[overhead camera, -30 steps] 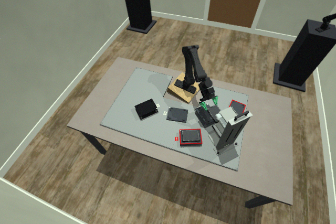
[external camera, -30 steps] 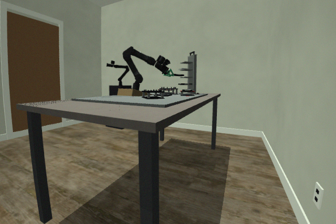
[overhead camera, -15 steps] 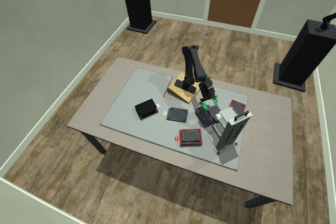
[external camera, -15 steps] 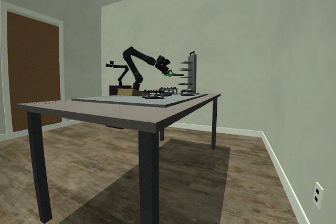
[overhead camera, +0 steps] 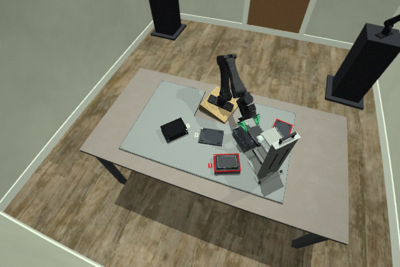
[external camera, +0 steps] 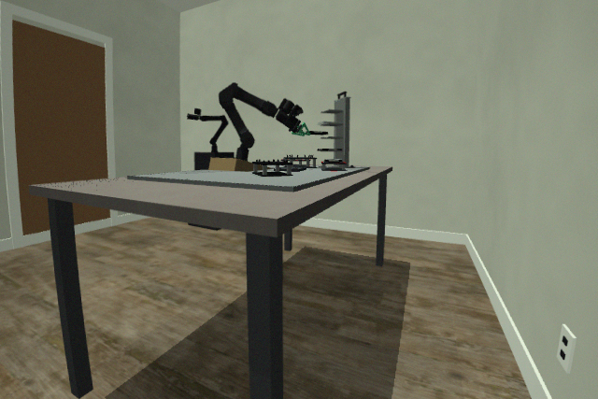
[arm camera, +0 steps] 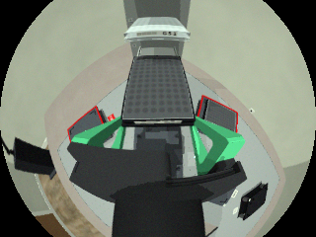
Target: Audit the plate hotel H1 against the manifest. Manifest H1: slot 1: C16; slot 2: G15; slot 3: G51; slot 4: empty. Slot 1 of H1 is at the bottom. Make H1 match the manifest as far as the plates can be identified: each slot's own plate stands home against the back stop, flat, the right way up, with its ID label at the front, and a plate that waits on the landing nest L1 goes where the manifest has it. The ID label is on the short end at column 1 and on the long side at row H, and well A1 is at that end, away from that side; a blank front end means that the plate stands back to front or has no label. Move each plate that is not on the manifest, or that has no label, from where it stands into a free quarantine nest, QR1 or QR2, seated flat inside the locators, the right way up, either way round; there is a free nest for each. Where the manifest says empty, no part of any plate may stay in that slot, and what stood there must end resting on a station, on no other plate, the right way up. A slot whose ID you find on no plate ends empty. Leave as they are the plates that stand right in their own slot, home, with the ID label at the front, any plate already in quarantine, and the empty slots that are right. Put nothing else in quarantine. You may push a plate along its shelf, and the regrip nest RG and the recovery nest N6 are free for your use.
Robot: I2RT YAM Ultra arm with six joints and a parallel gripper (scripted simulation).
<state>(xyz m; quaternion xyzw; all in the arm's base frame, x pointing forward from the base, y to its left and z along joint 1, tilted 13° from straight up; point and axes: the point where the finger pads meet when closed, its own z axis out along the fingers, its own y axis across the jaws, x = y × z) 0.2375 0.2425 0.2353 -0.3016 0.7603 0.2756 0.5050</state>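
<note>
My gripper is now 100 mm short of the pale plate labelled G51, 110 mm to the right of it and 70 mm below it.
</note>
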